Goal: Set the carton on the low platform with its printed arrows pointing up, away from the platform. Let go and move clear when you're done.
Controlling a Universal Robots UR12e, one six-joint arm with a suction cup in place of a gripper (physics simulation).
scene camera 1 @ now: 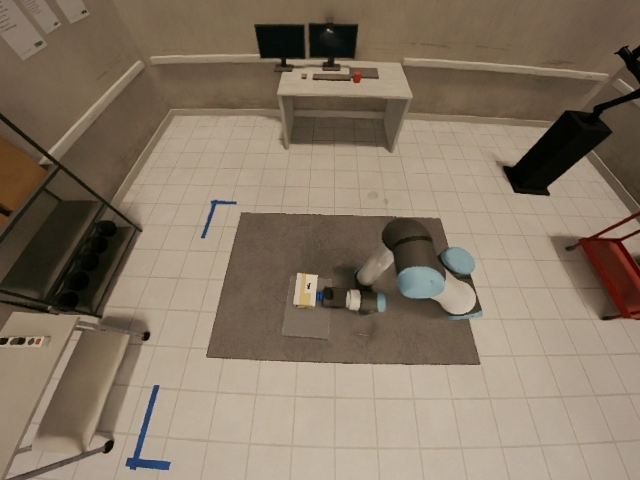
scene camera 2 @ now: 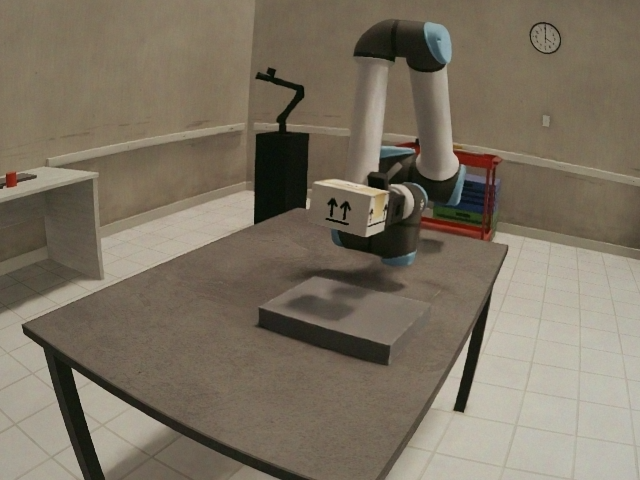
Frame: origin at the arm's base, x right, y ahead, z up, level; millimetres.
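Seen in the pictures: end effector, tool point: (scene camera 1: 312, 295).
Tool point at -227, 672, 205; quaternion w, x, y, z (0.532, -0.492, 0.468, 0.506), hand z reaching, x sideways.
A point is followed by its place in that frame, as x, y, z.
A white and tan carton (scene camera 1: 305, 290) @(-224, 703, 262) (scene camera 2: 341, 207) @(-219, 750, 227) hangs in the air, roughly level, with clear space below it. In the scene camera 2 view the black arrows printed on its side faces point up. The low grey platform (scene camera 1: 307, 326) @(-332, 693, -8) (scene camera 2: 320, 336) @(-224, 821, -32) lies under it; in the scene camera 1 view the carton overlaps the platform's far part, and in the scene camera 2 view shadows fall on the platform's top. My suction gripper (scene camera 1: 320, 296) (scene camera 2: 395, 203) lies sideways and is shut on the carton's side; its blue cup shows in the scene camera 1 view and is mostly hidden in the other.
The platform lies on the dark grey table (scene camera 1: 258, 248) @(119, 1062, -56) (scene camera 2: 206, 351) @(-51, 990, -56). My arm is folded over the table to the right of the carton in the scene camera 1 view. A desk with monitors (scene camera 1: 345, 88), a black pedestal (scene camera 2: 280, 175) and a red cart (scene camera 1: 610, 268) stand beyond the table.
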